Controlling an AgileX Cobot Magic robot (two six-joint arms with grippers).
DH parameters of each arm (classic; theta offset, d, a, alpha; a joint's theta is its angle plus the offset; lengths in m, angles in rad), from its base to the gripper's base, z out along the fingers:
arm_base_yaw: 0 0.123 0 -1.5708
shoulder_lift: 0.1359 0 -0.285 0
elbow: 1.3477 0 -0.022 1.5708
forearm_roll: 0 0.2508 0 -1.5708
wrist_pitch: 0 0 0.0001 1.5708
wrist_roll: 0 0.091 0 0
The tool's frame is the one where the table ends.
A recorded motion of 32 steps. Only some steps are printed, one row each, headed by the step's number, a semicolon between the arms.
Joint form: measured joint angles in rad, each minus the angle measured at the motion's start. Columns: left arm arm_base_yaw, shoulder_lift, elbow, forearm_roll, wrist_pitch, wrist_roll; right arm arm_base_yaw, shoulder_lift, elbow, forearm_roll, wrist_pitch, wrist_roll.
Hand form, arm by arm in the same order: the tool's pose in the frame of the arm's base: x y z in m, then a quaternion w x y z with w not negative. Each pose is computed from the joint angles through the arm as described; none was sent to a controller.
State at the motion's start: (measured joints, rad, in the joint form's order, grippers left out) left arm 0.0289 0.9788 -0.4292 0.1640 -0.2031 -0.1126; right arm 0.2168 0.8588 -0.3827 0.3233 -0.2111 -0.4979
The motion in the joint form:
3: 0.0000 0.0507 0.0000 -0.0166 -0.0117 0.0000; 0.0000 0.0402 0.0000 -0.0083 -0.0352 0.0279
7: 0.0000 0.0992 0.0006 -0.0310 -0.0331 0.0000; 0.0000 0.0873 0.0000 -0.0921 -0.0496 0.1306
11: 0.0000 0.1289 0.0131 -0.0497 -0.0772 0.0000; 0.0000 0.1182 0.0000 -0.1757 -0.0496 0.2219
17: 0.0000 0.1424 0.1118 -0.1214 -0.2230 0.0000; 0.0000 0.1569 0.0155 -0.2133 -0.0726 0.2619
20: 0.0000 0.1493 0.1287 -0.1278 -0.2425 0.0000; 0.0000 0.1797 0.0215 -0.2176 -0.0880 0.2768
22: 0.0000 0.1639 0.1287 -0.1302 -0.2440 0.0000; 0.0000 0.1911 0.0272 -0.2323 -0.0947 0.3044
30: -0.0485 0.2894 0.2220 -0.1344 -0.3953 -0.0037; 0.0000 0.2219 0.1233 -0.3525 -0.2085 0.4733
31: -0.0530 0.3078 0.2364 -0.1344 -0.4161 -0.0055; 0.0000 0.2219 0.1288 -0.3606 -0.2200 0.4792
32: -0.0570 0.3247 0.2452 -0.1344 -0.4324 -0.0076; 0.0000 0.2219 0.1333 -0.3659 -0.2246 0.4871
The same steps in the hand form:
3: 0.2037 0.0031 0.2539 0.59331 0.01032 0.80489 0.00530; 0.1779 0.0322 0.2661 0.63521 -0.12247 0.76246 -0.01241
7: 0.2104 0.0033 0.2456 0.58223 0.00409 0.81301 0.00067; 0.1845 0.0352 0.2591 0.62453 -0.12181 0.77145 -0.00024
11: 0.2134 0.0033 0.2393 0.58310 -0.00365 0.81238 -0.00519; 0.1883 0.0380 0.2536 0.61376 -0.12602 0.77930 0.01065
17: 0.2027 0.0043 0.2198 0.59684 -0.03592 0.80129 -0.02047; 0.1915 0.0393 0.2433 0.60172 -0.12881 0.78813 0.01374
20: 0.2009 0.0044 0.2152 0.59511 -0.03906 0.80241 -0.02146; 0.1936 0.0398 0.2383 0.59632 -0.12539 0.79273 0.01637
22: 0.2023 0.0045 0.2124 0.58984 -0.04048 0.80621 -0.02160; 0.1942 0.0402 0.2349 0.59211 -0.12173 0.79632 0.02159
30: 0.1964 -0.0054 0.1755 0.56138 -0.02517 0.82629 -0.03822; 0.1839 0.0416 0.2104 0.58516 -0.11159 0.80143 0.05337
31: 0.1947 -0.0063 0.1702 0.55627 -0.02421 0.82968 -0.04003; 0.1832 0.0418 0.2098 0.58744 -0.11298 0.79947 0.05465
32: 0.1939 -0.0070 0.1662 0.55223 -0.02356 0.83231 -0.04175; 0.1825 0.0419 0.2089 0.58728 -0.11241 0.79955 0.05654

